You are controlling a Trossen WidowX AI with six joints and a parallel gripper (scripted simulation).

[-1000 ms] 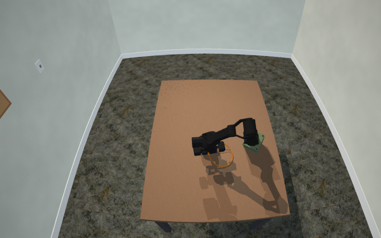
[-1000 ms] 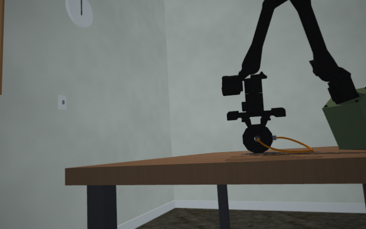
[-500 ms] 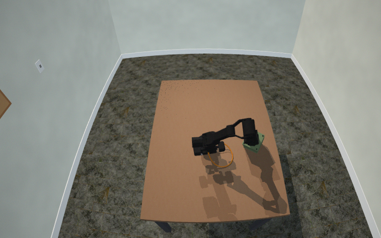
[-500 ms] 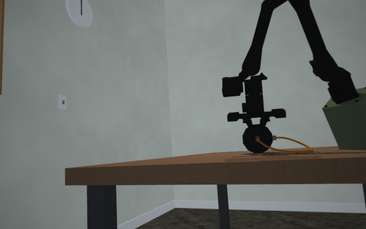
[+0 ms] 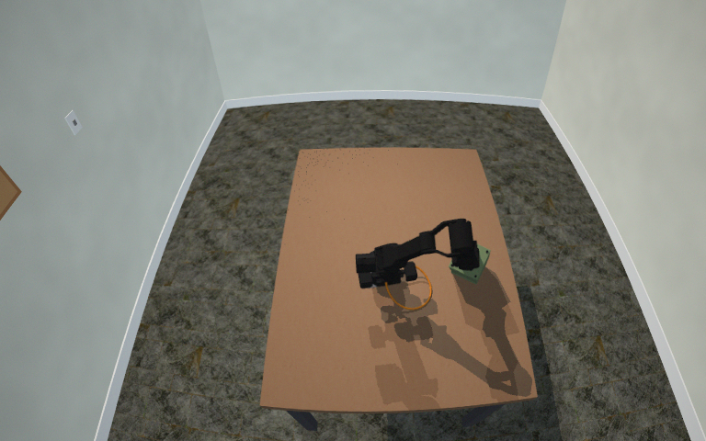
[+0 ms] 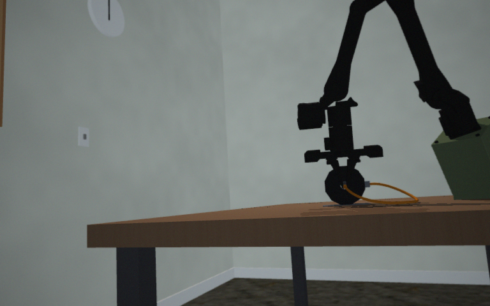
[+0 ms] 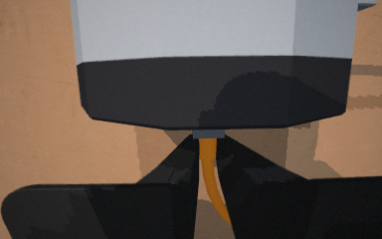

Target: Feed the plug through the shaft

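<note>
Now: the orange cable 30 mm below my hand. From my hand the other things lie so: plug (10 mm ahead, 30 mm to the right, 30 mm below); then grey stub (30 mm behind, 90 mm to the right, 30 mm below).
</note>
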